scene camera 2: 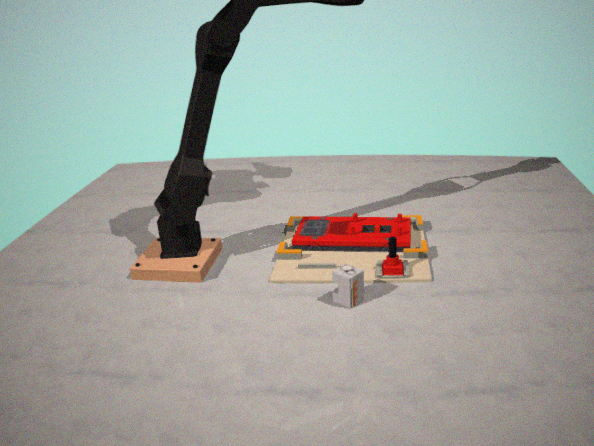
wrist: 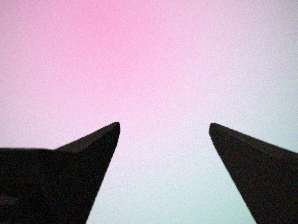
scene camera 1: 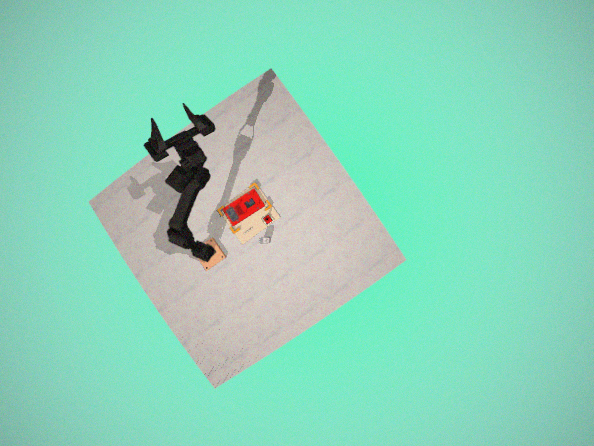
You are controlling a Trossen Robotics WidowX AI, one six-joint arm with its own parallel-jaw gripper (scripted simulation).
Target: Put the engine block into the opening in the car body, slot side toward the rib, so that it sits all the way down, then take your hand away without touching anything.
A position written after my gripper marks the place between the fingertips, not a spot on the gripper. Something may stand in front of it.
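My gripper [scene camera 1: 168,111], [wrist: 164,126] is open and it's holding nothing. There's a red car body [scene camera 2: 343,234] here, but in the wrist view that body is out of frame. I can see a grey engine block [scene camera 2: 350,292] too, and the block is also out of frame in the wrist view.
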